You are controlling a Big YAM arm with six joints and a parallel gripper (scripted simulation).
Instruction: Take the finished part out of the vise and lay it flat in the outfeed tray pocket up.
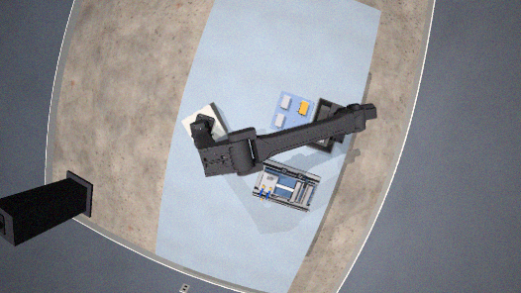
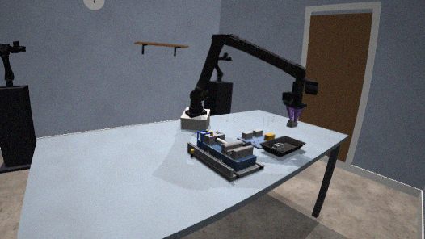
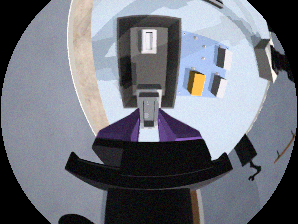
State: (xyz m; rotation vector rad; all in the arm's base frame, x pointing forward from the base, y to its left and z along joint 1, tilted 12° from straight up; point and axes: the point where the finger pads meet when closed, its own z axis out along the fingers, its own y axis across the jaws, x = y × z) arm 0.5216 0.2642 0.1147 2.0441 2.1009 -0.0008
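Now: hand 130 mm past the orange block, 10 mm to the left of it and 140 mm above it. Round my hand: blue plate 170 mm behind, 50 mm to the right, 160 mm below.
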